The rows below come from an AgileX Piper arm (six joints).
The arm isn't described. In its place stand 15 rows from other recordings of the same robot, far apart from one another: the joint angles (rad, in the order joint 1, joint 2, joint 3, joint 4, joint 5, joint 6), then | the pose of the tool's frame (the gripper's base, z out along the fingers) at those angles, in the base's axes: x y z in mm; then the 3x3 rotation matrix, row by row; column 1 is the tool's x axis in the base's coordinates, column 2 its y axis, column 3 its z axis.
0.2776 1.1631 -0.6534 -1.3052 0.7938 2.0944 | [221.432 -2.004 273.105], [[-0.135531 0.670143 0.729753], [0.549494 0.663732 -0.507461], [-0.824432 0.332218 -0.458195]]
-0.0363 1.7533 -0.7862 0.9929 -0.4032 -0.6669 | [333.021 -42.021 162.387], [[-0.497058 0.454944 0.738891], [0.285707 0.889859 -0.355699], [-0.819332 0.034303 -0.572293]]
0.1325 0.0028 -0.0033 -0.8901 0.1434 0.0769 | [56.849 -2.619 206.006], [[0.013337 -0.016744 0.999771], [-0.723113 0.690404 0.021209], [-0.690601 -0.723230 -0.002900]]
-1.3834 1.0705 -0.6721 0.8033 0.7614 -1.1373 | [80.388 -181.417 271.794], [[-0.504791 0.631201 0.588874], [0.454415 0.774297 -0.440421], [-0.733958 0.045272 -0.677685]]
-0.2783 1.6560 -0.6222 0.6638 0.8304 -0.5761 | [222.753 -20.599 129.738], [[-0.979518 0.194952 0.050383], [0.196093 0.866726 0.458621], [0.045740 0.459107 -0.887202]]
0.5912 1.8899 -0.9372 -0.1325 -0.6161 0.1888 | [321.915 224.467 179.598], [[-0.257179 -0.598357 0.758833], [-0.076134 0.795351 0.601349], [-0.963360 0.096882 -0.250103]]
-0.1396 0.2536 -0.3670 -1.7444 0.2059 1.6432 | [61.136 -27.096 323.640], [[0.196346 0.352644 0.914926], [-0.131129 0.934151 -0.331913], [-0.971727 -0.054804 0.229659]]
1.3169 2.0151 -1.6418 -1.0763 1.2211 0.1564 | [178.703 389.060 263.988], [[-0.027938 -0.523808 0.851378], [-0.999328 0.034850 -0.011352], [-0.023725 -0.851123 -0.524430]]
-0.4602 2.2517 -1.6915 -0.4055 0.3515 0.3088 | [446.032 -234.892 158.908], [[-0.678709 0.475880 0.559368], [0.254321 0.866828 -0.428870], [-0.688967 -0.148819 -0.709350]]
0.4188 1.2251 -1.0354 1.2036 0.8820 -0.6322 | [199.244 160.463 366.986], [[-0.743107 -0.617142 0.258702], [-0.039136 0.426020 0.903867], [-0.668027 0.661545 -0.340731]]
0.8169 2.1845 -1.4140 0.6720 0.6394 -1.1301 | [271.285 338.327 111.309], [[-0.133555 -0.989942 -0.046673], [-0.864988 0.093453 0.493013], [-0.483693 0.106216 -0.868769]]
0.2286 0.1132 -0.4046 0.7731 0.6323 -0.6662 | [21.751 43.622 297.744], [[-0.101832 -0.606156 0.788799], [-0.023126 0.794150 0.607282], [-0.994533 0.043599 -0.094888]]
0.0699 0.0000 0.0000 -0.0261 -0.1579 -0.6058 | [53.604 4.127 227.432], [[0.238909 0.083314 0.967461], [-0.575130 0.814900 0.071850], [-0.782398 -0.573582 0.242604]]
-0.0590 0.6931 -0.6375 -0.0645 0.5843 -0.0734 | [134.383 -11.179 315.367], [[-0.530340 0.022044 0.847498], [-0.095694 0.991717 -0.085677], [-0.842367 -0.126538 -0.523838]]
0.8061 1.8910 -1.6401 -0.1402 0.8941 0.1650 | [298.827 297.142 281.120], [[-0.651986 -0.631769 0.419265], [-0.569316 0.773104 0.279625], [-0.500794 -0.056382 -0.863728]]
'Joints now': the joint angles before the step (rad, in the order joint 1, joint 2, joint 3, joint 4, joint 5, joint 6). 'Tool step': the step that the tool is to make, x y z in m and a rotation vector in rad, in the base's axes. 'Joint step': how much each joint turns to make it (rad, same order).
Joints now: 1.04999 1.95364 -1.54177 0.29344 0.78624 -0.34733
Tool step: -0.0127 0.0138 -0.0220 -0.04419 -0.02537 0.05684
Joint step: 0.04845 0.05159 0.00013 -0.04365 -0.02591 0.00007
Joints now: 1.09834 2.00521 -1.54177 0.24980 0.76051 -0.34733
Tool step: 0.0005 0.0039 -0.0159 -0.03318 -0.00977 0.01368
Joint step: 0.00685 0.03685 -0.00032 -0.02458 -0.01169 0.00009
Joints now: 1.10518 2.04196 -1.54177 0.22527 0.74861 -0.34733
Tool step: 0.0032 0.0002 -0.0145 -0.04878 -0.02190 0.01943
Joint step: -0.00004 0.03167 0.00006 -0.04576 0.00208 -0.00007
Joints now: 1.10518 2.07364 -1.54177 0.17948 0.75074 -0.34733
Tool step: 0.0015 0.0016 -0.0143 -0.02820 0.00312 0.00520
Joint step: 0.00010 0.03272 -0.00011 -0.00979 -0.00589 -0.00179
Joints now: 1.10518 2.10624 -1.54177 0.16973 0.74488 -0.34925
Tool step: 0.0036 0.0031 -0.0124 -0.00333 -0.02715 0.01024
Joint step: 0.00007 0.03034 -0.00023 -0.02412 -0.03934 -0.00452
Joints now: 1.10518 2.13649 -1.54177 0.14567 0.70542 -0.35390
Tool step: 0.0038 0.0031 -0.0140 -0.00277 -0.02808 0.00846
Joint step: -0.00012 0.03403 -0.00007 -0.02697 -0.04447 -0.00016
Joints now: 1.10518 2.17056 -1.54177 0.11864 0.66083 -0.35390
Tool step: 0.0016 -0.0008 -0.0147 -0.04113 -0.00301 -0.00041
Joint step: 0.00006 0.03210 0.00006 -0.03293 0.00204 0.01931
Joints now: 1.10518 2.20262 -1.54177 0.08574 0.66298 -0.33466
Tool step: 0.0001 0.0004 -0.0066 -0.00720 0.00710 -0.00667
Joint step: 0.00005 0.01481 0.00043 0.00190 -0.00593 0.00555
